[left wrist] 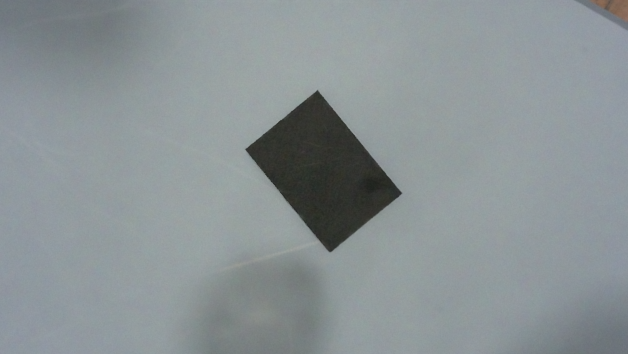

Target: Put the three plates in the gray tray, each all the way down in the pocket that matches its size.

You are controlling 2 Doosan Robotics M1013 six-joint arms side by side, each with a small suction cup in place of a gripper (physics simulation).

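Places are measured from the left arm's base along level axes (x ahead, y left, z up), in metres.
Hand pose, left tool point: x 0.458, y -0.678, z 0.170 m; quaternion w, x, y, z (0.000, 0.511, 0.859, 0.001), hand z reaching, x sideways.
Observation:
After its pixels a point has its place.
A dark grey-brown rectangular plate (322, 170) @[x 0.393, y -0.713, z 0.010 m] lies flat on the light grey table top (475, 125) @[x 0.302, y -0.623, z 0.000 m], near the middle of the left wrist view, turned at an angle. A small darker spot shows near its right corner. The left suction cup does not show in this view, and neither does the right one. The gray tray and the other two plates do not show in this view.
Soft blurred shadows fall on the table top at the lower middle, the upper left and the lower right. The table's edge crosses the top right corner, with a brown floor (617, 7) beyond it.

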